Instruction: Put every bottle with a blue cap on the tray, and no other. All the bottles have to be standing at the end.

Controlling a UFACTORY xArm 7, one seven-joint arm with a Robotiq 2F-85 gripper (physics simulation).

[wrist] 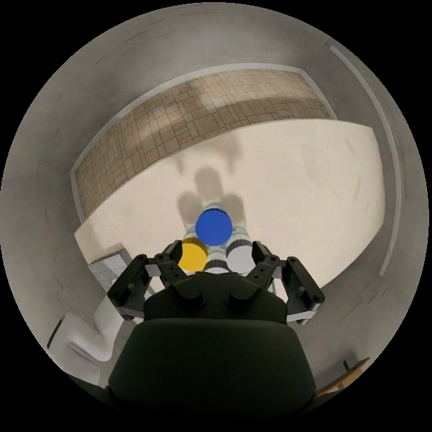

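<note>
A bottle with a blue cap [214,227] stands upright in the middle of the wrist view, seen from above. A bottle with a yellow cap [193,257] stands close by at its lower left, and one with a white cap [241,257] at its lower right. Another whitish cap [216,268] shows between these two, partly hidden by the gripper body. My gripper [216,247] is open above the group, one finger beside the yellow cap and the other beside the white cap, with nothing held. I cannot make out the tray for certain.
The bottles stand on a pale table [280,175]. A grey speckled flat piece [109,266] lies at the table's left edge. White robot arm parts [82,337] show at the lower left, and a brown wooden object [346,382] at the lower right, beyond the table.
</note>
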